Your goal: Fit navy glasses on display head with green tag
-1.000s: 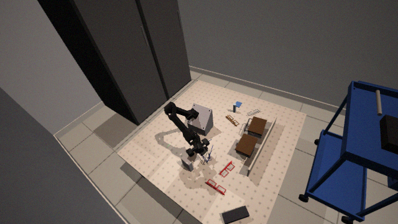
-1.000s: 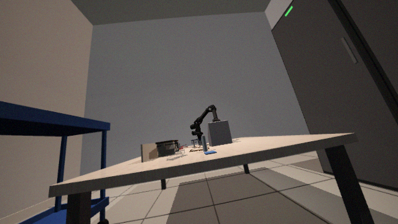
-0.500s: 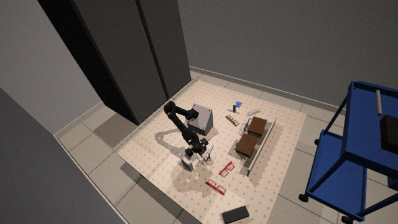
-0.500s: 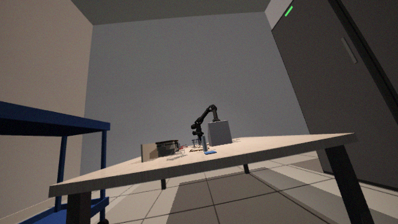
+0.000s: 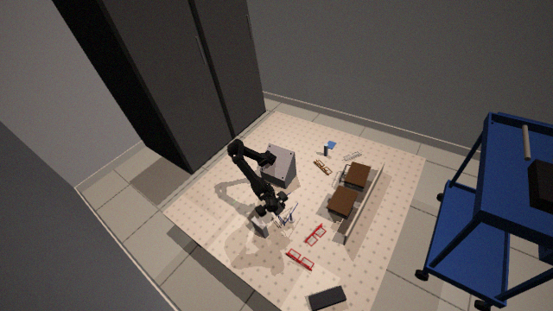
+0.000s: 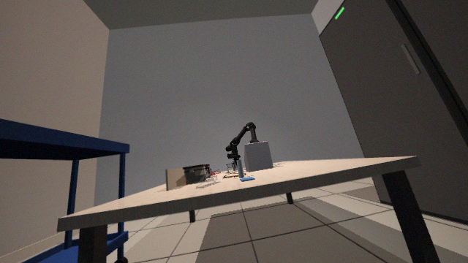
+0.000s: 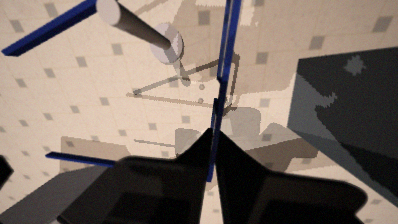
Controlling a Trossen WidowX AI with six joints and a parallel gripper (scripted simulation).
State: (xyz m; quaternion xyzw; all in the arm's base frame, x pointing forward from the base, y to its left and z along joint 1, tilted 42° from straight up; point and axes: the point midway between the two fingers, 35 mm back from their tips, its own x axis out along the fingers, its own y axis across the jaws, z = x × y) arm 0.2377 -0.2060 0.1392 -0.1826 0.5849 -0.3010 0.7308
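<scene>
The peg stand lies 9 cm ahead of my gripper tip, 4 cm to the left of it and 3 cm below it. From my gripper tip the other things lie so: grey block (12 cm to the right, 1 cm ahead); then dark slab (48 cm ahead, 18 cm to the right, 4 cm below); then display head (49 cm to the left, 24 cm ahead).
</scene>
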